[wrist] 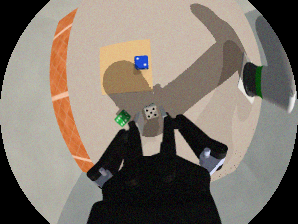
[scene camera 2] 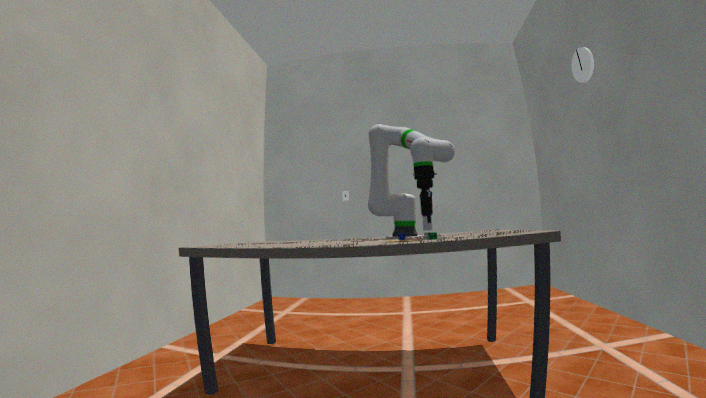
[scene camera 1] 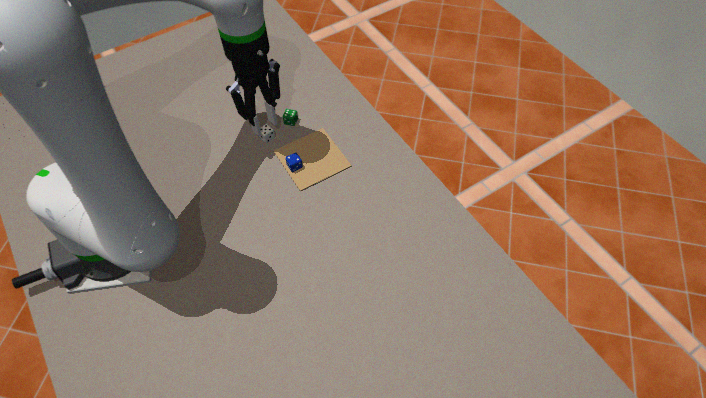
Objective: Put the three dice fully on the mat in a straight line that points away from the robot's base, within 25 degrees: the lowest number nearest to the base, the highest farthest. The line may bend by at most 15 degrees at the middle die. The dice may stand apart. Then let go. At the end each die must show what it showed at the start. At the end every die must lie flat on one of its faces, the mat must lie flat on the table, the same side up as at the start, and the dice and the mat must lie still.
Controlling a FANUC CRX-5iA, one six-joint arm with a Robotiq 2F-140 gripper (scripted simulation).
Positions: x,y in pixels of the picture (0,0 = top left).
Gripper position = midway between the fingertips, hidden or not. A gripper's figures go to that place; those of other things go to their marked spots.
Labels:
The gripper (wrist: pixel 151 113) is 0.22 m from the lens. A tan mat (wrist: pixel 117 73): 0.26 m from the lens.

